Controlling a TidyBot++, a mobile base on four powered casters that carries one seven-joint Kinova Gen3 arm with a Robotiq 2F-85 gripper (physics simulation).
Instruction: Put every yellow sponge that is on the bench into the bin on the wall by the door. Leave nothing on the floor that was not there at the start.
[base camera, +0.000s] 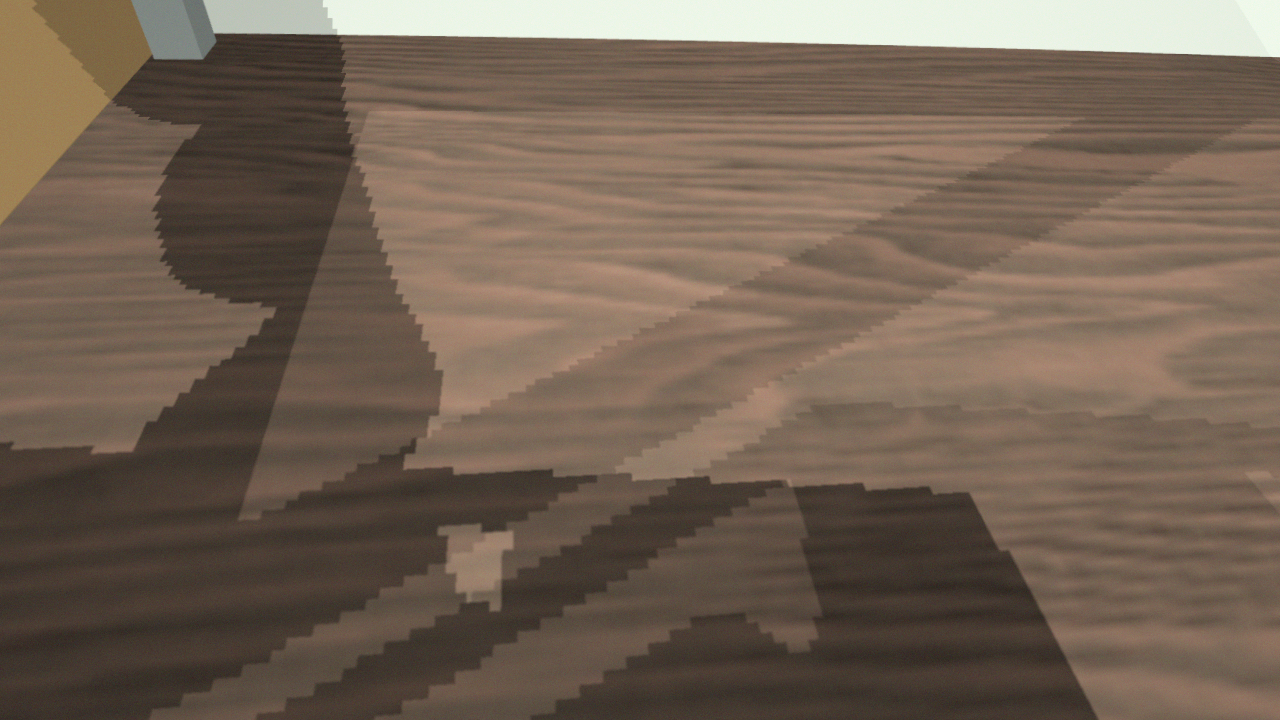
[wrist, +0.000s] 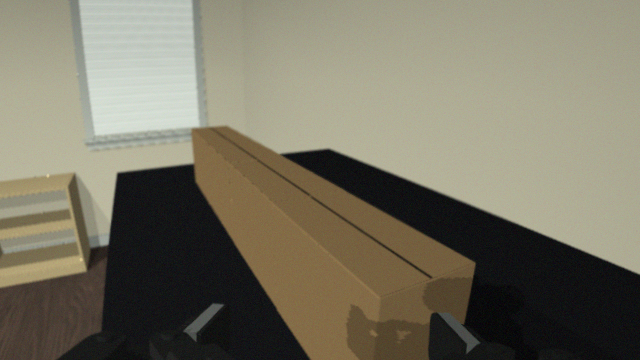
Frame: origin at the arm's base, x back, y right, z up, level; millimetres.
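Seen in the pictures: gripper, between the fingertips: (wrist: 329, 332).
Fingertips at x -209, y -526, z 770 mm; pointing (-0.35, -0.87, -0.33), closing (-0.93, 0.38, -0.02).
Observation:
Pixels of each thing's middle, then the offset from my fingertips to it. "spot": a spot on its surface instead. Level surfaces: height alone.
- bench's black top, height of its surface: dz -253 mm
- long brown box row, a spot on its surface: (wrist: 300, 215) spot: dx -79, dy -294, dz -73 mm
- grey leg, a spot on its surface: (base camera: 174, 31) spot: dx -689, dy +37, dz -1136 mm
The bench's black top (wrist: 155, 225) stretches away from the camera in the wrist view. My gripper (wrist: 329, 332) is open with nothing between its fingers. Its fingertips show at the bottom of the wrist view, in front of the near end of a long row of brown boxes on the bench top. No yellow sponge shows in either view; the bench top behind the box row is partly hidden. The bin and the door do not show.
The long brown box row (wrist: 300, 215) runs lengthwise along the bench. A wooden shelf unit (wrist: 79, 225) stands at the left, near a window (wrist: 142, 70). In the base view, a grey leg (base camera: 174, 31) and a tan box side (base camera: 44, 134) are at upper left.

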